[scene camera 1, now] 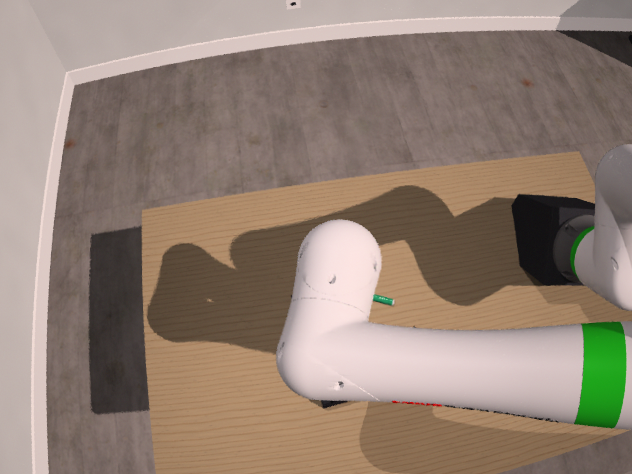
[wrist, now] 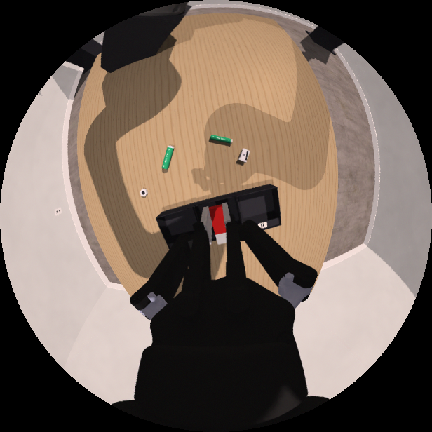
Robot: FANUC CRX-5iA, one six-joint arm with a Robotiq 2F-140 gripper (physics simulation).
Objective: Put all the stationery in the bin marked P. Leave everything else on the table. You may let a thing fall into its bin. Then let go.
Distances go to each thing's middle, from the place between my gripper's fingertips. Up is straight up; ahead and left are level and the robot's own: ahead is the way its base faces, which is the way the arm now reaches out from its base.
Right now the black three-bin tray (wrist: 260, 204) is 30 mm ahead of my hand, 10 mm to the left of it and 60 mm below it.
